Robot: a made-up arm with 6 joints.
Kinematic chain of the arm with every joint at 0, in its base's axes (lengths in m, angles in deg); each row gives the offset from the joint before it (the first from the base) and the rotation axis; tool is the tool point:
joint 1: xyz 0 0 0.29 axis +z
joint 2: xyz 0 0 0 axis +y
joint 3: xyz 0 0 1.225 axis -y
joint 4: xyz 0 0 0 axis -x
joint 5: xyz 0.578 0 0 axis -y
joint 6: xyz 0 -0.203 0 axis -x
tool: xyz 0 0 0
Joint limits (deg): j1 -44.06..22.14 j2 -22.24..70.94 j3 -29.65..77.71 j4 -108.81..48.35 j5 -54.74..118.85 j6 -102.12..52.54
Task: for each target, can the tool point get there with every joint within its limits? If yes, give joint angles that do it. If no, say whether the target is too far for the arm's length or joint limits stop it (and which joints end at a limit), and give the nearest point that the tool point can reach.
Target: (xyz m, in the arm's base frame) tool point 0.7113 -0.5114 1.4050
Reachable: yes | joints -22.79 13.15 10.70 -15.19 47.86 32.63
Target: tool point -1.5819 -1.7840 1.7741
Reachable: no: too far | nearest point -0.6095 -0.3936 1.9670 | short by 1.708 m
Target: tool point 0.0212 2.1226 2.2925
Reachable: no: too far | nearest point -0.2234 0.3073 2.0264 | short by 1.851 m
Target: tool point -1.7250 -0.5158 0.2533
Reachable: no: joint limits stop it (at a limit: joint 1, joint 2, joint 3) | nearest point -0.0445 -0.1804 1.2262 | short by 1.971 m
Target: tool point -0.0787 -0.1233 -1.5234
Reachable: no: joint limits stop it (at a limit: joint 1, joint 2) | nearest point 0.6079 -0.6373 0.1452 | short by 1.876 m
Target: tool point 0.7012 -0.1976 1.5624
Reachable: yes | joints -5.78 5.64 26.14 -51.63 70.18 -4.95
